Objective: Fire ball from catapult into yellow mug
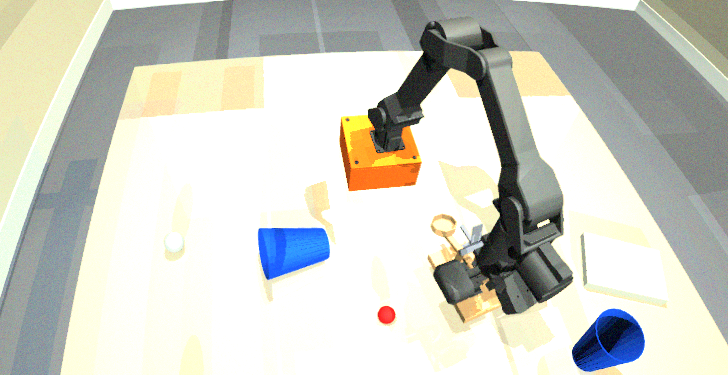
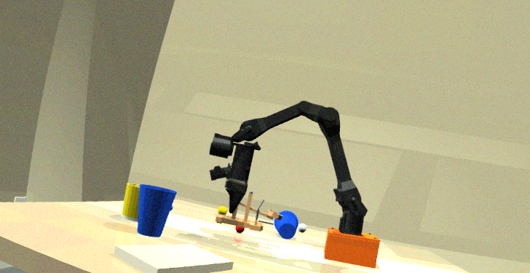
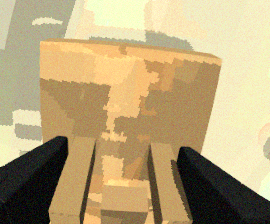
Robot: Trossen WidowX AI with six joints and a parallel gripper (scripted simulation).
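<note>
The red ball is 15 cm to the right of my gripper tip, 6 cm below it and 2 cm behind it. The rest, counted from my gripper tip: flat white slab (39 cm to the left, 7 cm below, 2 cm ahead); then yellow mug (28 cm ahead, 5 cm to the left, 5 cm below); then wooden catapult (7 cm behind, 2 cm above).
</note>
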